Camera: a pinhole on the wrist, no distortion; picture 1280 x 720 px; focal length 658.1 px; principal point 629.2 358.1 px. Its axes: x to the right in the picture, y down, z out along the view. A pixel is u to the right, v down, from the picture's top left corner.
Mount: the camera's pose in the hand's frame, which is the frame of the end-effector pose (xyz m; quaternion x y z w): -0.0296 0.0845 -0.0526 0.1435 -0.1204 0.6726 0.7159
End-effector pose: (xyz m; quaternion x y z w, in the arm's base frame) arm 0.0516 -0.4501 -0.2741 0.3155 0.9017 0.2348 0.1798
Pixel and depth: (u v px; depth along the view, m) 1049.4 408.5 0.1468
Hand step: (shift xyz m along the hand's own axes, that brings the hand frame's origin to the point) -0.0316 0.1182 0.1186
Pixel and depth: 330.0 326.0 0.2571
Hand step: -0.0195 -0.1192 0.1432
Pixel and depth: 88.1 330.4 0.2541
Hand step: -0.0275 -0.2034 0.1069
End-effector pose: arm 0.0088 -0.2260 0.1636 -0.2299 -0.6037 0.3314 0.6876
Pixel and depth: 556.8 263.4 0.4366
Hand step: 0.0389 -0.1239 0.3331
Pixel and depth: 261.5 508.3 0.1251
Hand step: -0.0601 -0.0248 0.0394
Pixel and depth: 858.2 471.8 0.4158
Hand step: -0.0831 0.0699 0.3900
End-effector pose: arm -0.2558 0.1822 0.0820 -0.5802 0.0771 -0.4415 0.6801
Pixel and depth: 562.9 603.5 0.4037
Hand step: -0.1741 -0.0935 0.3145
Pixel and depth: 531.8 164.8 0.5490
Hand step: 0.1372 -0.2014 0.4212
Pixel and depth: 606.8 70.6 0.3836
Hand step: 0.1446 -0.0776 0.2920
